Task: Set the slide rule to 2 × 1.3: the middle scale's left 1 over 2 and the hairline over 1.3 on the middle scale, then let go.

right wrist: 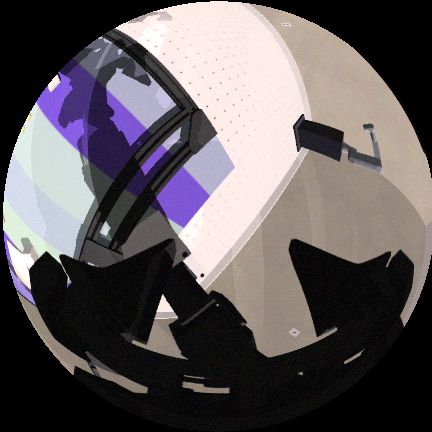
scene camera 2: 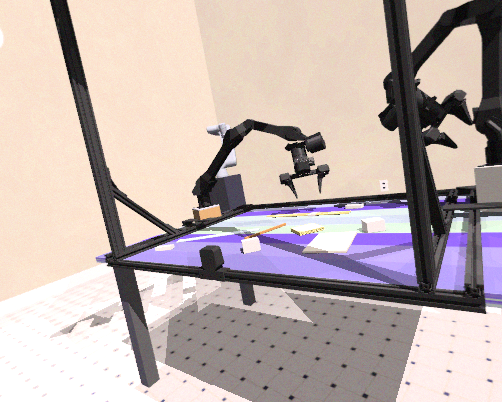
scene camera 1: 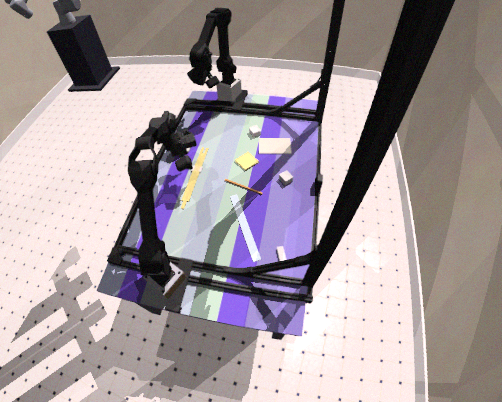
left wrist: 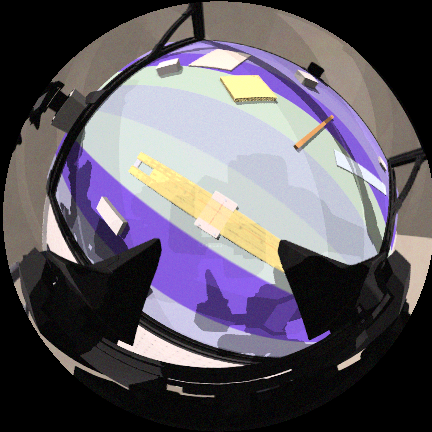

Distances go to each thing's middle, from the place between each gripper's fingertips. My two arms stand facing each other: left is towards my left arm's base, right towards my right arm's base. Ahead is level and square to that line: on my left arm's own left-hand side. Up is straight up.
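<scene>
The clear cursor (left wrist: 218,209) is 70 mm behind my right hand, 470 mm to the left of it and 190 mm below it. Counting from that same right hand, I find the middle slide (left wrist: 187,195) 530 mm to the left of it, 70 mm behind it and 190 mm below it, while the yellow slide rule (left wrist: 133,169) is 190 mm below it, 510 mm to the left of it and 70 mm behind it. The cream card (scene camera 2: 336,242) is 280 mm to the left of my right hand, 190 mm below it and 400 mm behind it.
From my left hand, the clear cursor is 20 mm to the right of it, 20 mm behind it and 70 mm below it. The middle slide is 70 mm below my left hand, 40 mm to the left of it and 20 mm behind it. Also counted from my left hand, the yellow slide rule is 20 mm to the left of it, 20 mm behind it and 70 mm below it, and the cream card is 340 mm behind it, 210 mm to the right of it and 70 mm below it.
</scene>
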